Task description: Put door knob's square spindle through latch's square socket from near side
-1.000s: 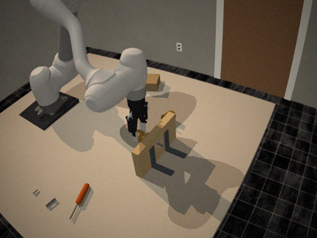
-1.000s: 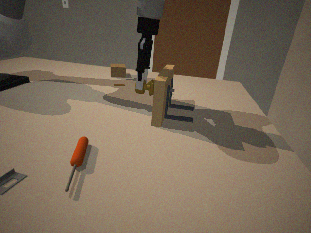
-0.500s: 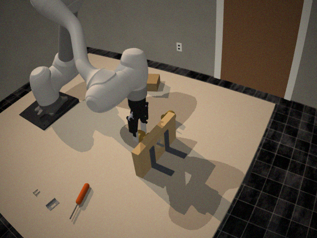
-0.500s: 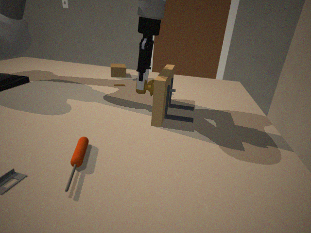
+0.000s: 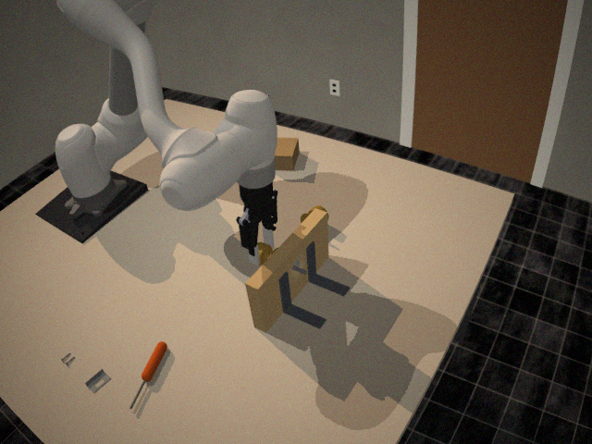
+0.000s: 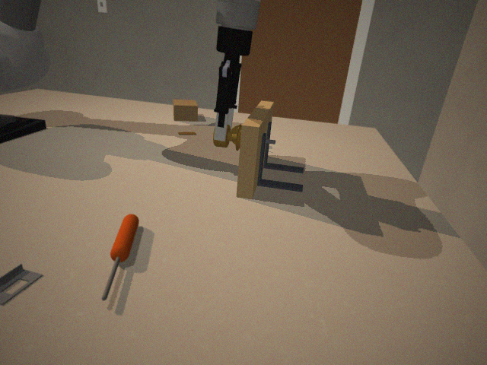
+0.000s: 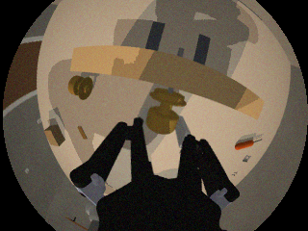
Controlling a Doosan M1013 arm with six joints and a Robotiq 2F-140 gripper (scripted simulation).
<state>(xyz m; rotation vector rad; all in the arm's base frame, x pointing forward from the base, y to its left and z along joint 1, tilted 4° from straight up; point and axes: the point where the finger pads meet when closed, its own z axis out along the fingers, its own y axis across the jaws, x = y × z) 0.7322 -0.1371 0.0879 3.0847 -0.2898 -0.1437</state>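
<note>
The brass door knob is 4 cm ahead of my hand, 3 cm below it and 1 cm to the right of it. From my hand the other things lie so: brass round piece (23 cm to the left, 9 cm below, 5 cm ahead); latch socket (8 cm ahead, 3 cm below, 2 cm to the right); upright wooden board (8 cm ahead, 3 cm below, 2 cm to the right).
</note>
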